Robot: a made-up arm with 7 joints.
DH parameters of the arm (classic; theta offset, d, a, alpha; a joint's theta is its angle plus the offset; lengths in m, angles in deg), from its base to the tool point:
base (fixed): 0 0.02 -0.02 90
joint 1: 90 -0.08 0.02 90
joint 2: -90 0.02 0.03 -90
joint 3: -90 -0.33 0.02 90
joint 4: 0 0.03 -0.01 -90
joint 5: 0 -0.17 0 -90
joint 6: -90 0 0.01 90
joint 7: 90 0 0.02 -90
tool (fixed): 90 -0.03 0 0
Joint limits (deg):
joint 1: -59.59..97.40
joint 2: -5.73..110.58
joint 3: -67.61..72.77
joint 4: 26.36..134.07
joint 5: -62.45..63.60
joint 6: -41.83..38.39
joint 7: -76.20..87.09
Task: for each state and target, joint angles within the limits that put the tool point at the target. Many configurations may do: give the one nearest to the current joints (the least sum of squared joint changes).
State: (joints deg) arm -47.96 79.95 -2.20 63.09 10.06 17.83 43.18
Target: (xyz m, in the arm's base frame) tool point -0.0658 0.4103 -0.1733
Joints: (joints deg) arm -59.59 76.07 -40.60 80.21 4.49 17.75 27.13
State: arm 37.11 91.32 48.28 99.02 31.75 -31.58 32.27
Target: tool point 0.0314 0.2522 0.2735
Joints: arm 17.92 110.58 41.58 134.07 6.50 -25.03 52.53
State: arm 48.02 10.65 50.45 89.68 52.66 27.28 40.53
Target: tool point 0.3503 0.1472 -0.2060
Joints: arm 38.74 -5.73 34.04 68.83 58.81 24.60 43.32
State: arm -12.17 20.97 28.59 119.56 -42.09 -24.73 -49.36
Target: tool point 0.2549 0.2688 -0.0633
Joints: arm 36.30 24.87 23.04 114.82 -40.07 -29.21 -54.82
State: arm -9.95 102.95 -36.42 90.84 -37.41 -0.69 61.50
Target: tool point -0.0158 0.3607 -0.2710
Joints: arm -27.85 61.28 -48.31 69.77 -35.56 -0.78 69.71
